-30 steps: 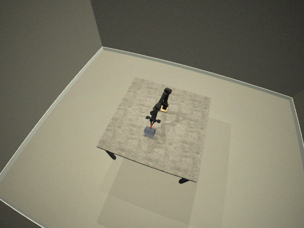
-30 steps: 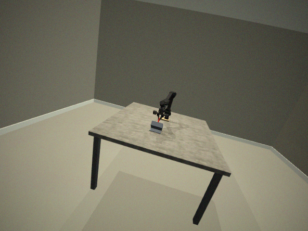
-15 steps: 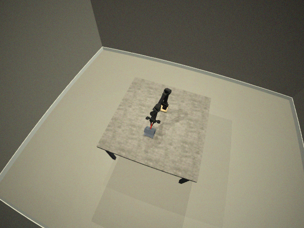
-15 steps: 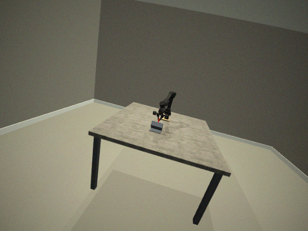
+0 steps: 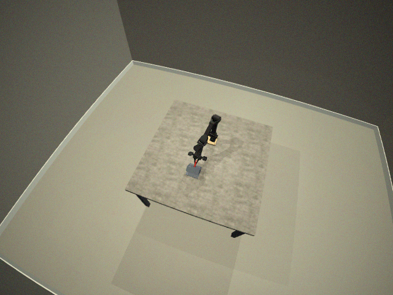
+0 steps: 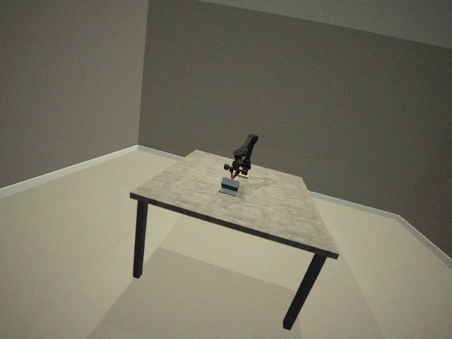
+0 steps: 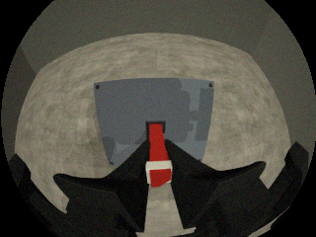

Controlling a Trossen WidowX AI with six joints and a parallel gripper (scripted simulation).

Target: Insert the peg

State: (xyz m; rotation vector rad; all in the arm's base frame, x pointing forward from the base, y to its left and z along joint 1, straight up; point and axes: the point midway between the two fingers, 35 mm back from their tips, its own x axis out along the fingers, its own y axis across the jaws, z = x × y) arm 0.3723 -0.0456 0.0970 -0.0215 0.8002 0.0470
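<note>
My gripper tip is 40 mm short of the grey sloped panel and 40 mm above it. From my gripper tip the other things lie so: red peg 10 mm behind, 10 mm above.
</note>
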